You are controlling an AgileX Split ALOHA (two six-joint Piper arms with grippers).
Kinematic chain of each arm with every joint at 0, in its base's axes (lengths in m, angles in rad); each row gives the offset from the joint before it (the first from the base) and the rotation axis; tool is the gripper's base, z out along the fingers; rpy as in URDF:
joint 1: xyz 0 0 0.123 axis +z
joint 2: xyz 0 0 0 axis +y
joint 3: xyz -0.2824 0 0.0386 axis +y
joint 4: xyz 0.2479 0 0.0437 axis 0.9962 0 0.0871
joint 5: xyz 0 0 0 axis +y
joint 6: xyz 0.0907 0 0.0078 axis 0.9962 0 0.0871
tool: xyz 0 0 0 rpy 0 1.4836 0
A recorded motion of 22 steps. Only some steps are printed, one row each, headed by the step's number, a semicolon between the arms.
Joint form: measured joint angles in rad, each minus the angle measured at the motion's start. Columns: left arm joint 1, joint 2, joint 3, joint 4, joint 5, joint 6; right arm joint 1, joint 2, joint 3, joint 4, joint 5, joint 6.
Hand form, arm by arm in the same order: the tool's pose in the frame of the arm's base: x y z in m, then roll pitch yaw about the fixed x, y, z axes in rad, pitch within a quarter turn. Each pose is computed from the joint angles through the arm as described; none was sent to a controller.
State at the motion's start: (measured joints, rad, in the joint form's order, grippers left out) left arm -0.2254 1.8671 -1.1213 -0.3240 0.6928 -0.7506; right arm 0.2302 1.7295 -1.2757 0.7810 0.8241 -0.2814
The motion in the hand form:
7: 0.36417 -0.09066 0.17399 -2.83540 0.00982 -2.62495; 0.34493 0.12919 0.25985 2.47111 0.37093 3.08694
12: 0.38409 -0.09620 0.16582 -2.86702 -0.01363 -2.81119; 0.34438 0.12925 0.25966 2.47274 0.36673 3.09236
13: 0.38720 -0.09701 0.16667 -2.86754 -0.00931 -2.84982; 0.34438 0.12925 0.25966 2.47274 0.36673 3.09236
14: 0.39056 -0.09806 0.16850 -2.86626 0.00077 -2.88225; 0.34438 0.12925 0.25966 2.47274 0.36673 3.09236
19: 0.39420 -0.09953 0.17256 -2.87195 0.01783 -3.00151; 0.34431 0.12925 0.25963 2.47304 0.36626 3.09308
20: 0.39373 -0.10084 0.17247 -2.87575 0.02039 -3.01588; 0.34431 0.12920 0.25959 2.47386 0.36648 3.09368
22: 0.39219 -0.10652 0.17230 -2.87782 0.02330 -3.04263; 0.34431 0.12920 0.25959 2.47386 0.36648 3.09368
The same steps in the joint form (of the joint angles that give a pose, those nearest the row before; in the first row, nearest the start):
7: 0.0357 0.0506 -0.1490 0.0153 0.1324 0.2350; 0.0000 0.0000 0.0000 -0.0003 0.0000 0.0000
12: 0.0357 0.1499 -0.2793 0.0192 0.2440 0.3972; 0.0000 0.0000 0.0000 -0.0023 0.0063 0.0000
13: 0.0356 0.1607 -0.3014 0.0202 0.2610 0.4322; 0.0000 0.0000 0.0000 -0.0023 0.0063 0.0000
14: 0.0348 0.1690 -0.3234 0.0221 0.2726 0.4608; 0.0000 0.0000 0.0000 -0.0023 0.0063 0.0000
19: 0.0333 0.1807 -0.3613 0.0283 0.3137 0.5690; 0.0000 0.0000 0.0000 -0.0027 0.0070 0.0000
20: 0.0292 0.1807 -0.3613 0.0325 0.3145 0.5773; 0.0000 0.0000 0.0000 -0.0035 0.0070 0.0000
22: 0.0144 0.1810 -0.3613 0.0344 0.3148 0.5886; 0.0000 0.0000 0.0000 -0.0035 0.0070 0.0000

